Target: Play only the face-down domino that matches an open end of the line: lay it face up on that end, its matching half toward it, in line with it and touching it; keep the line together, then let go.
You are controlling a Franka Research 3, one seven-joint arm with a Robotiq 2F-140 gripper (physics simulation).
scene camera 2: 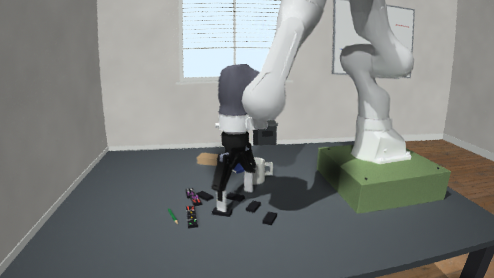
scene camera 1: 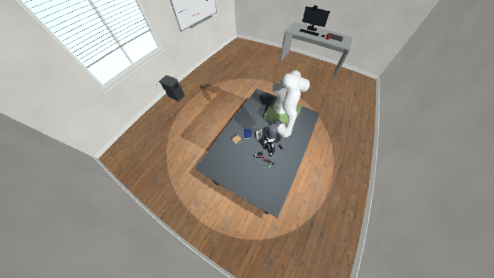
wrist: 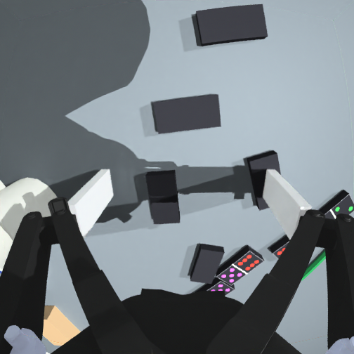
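Note:
My gripper [scene camera 2: 235, 200] [wrist: 186, 182] is open, pointing down low over the table. A face-down black domino [scene camera 2: 236, 197] [wrist: 164, 196] lies between the spread fingers, nearer the left one in the wrist view. A second [scene camera 2: 222, 212] [wrist: 262, 177] lies at the other fingertip, partly covered; contact is unclear. Two more, one [scene camera 2: 253, 206] [wrist: 186, 113] and another [scene camera 2: 270, 218] [wrist: 231, 25], lie beyond. A fifth [scene camera 2: 204, 195] [wrist: 207, 262] lies beside the line's red-six and magenta-five domino [wrist: 240, 265]. The line's green-pip end [scene camera 2: 192, 223] [wrist: 343, 206] is partly hidden in the wrist view. A gap shows mid-line.
A green pencil [scene camera 2: 173, 216] [wrist: 314, 265] lies beside the line. A white mug [scene camera 2: 258, 171] [wrist: 25, 205] stands close to one finger. A blue book [scene camera 1: 248, 133] and a wooden block [scene camera 1: 236, 139] [scene camera 2: 207, 159] [wrist: 57, 325] lie farther back. The arm stands on a green base [scene camera 2: 390, 175].

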